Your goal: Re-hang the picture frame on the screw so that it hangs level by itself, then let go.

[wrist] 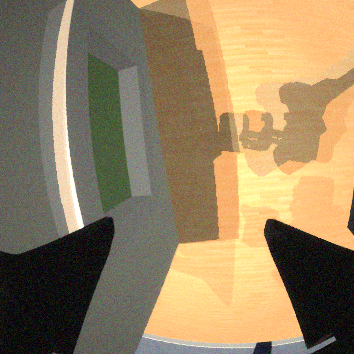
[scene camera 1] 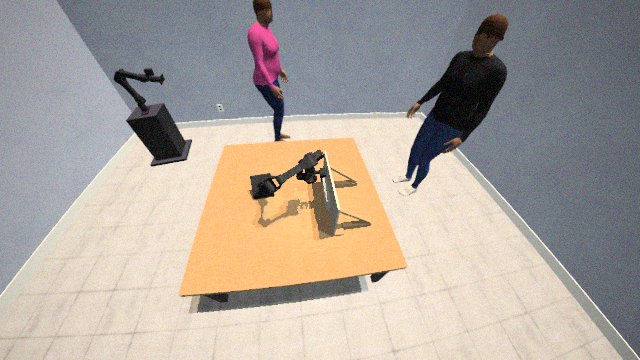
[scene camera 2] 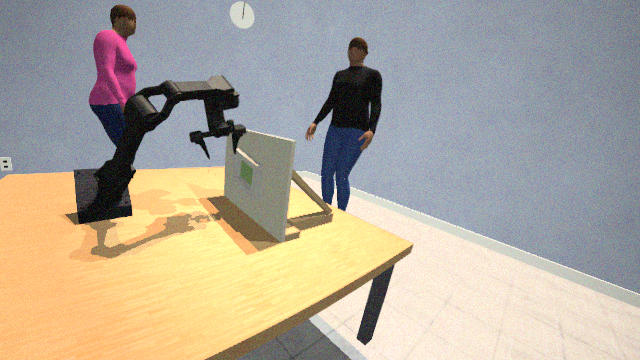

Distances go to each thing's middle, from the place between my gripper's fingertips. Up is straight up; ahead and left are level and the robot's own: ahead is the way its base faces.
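Picture frame (wrist: 95, 144): my gripper 50 mm above it, 60 mm short of it, 70 mm to the left of it. Upright board (scene camera 2: 276, 154): 60 mm below my hand, 80 mm ahead, 60 mm to the right.
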